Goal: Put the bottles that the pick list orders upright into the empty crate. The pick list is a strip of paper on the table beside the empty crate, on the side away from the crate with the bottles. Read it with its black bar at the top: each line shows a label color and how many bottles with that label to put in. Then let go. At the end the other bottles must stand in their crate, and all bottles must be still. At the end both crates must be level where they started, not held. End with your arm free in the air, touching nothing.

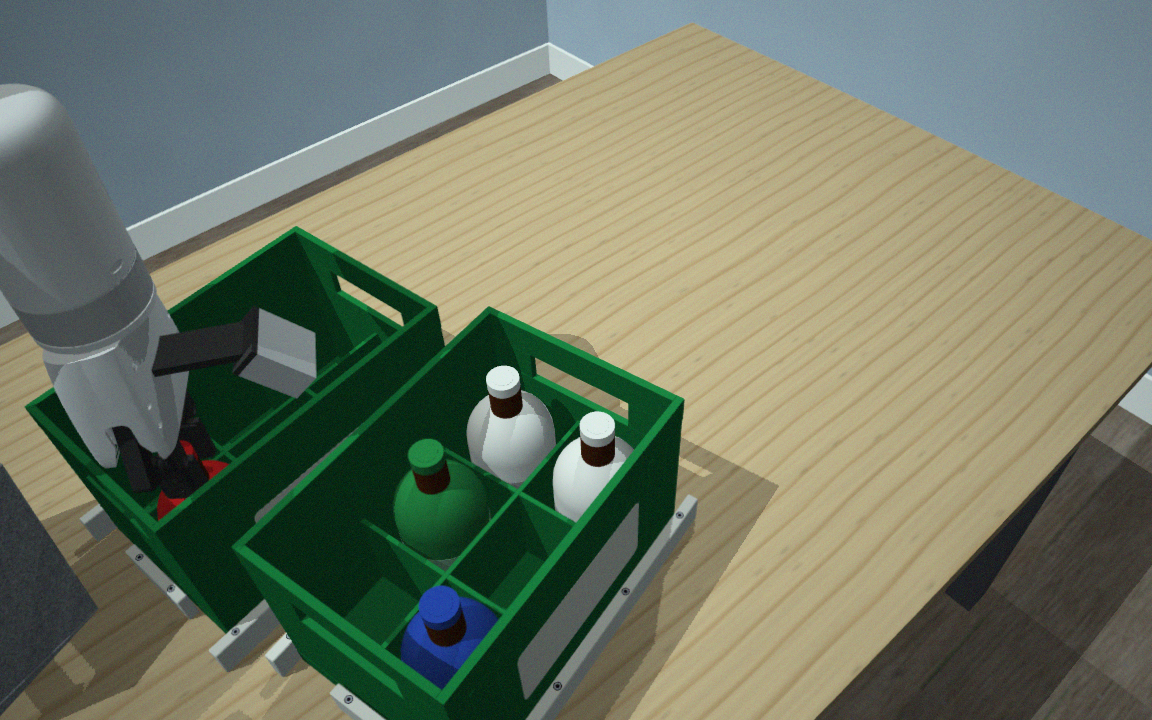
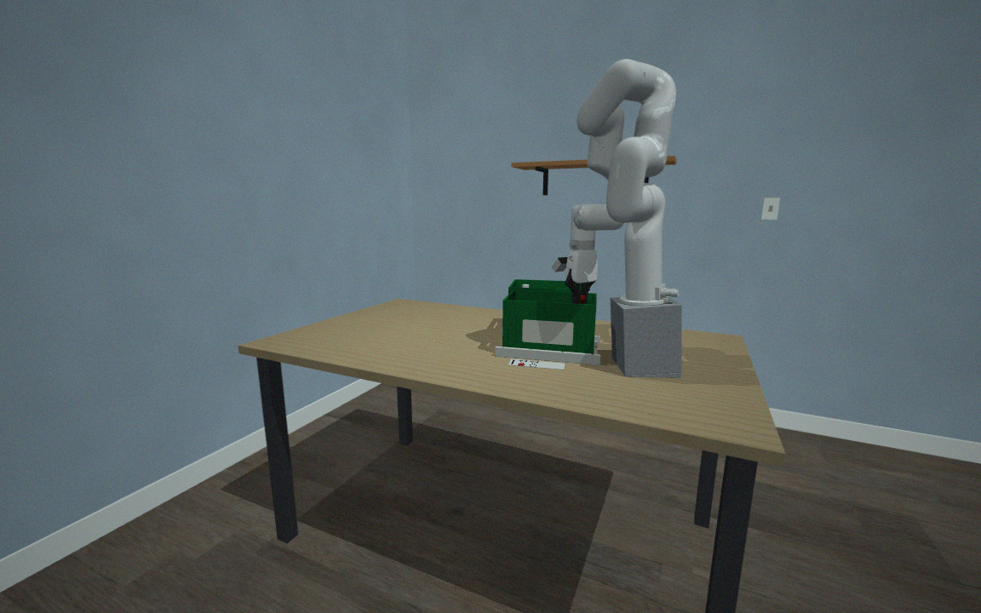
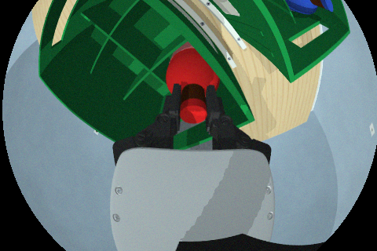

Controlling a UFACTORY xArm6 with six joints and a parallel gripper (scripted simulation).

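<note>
Now: hand 70 mm above the red-label bottle. The rest, counted from my hand: blue bottle: 120 mm ahead, 200 mm to the right, 80 mm below; then pick list: 30 mm ahead, 220 mm to the left, 170 mm below; then green bottle: 160 mm ahead, 80 mm to the right, 80 mm below.
</note>
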